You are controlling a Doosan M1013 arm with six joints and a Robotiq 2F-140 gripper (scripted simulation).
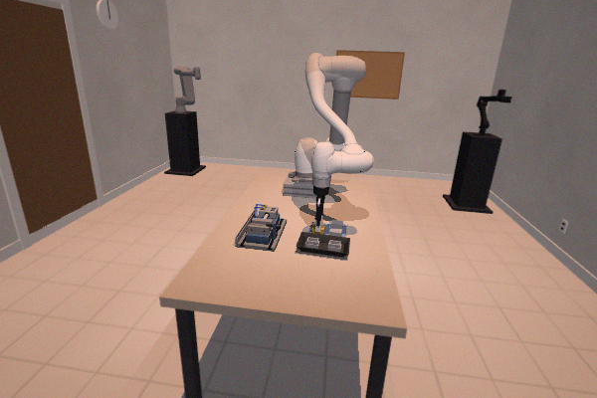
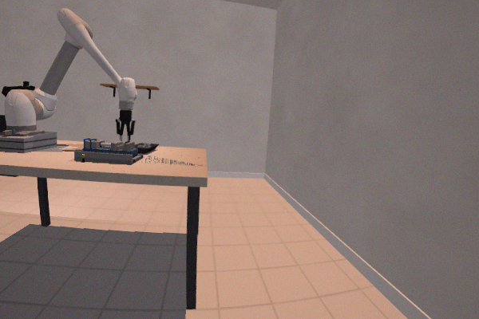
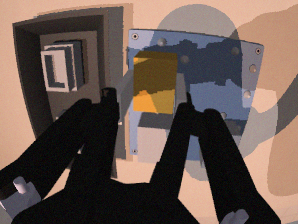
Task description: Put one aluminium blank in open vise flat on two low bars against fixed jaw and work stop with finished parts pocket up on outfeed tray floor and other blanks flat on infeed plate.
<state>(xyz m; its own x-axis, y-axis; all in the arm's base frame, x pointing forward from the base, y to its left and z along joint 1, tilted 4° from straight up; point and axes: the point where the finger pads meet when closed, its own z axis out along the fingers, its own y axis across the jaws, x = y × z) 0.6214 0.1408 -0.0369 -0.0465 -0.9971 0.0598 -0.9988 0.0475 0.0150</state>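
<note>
Now: hand 9 cm to the right of the grey aluminium blank, 9 cm past it and 5 cm above it. Also, from my hand: piston rod (28 cm to the right, 2 cm ahead, 1 cm above); vise plate (7 cm below, 5 cm behind, 4 cm to the left); brass blank (4 cm below).
</note>
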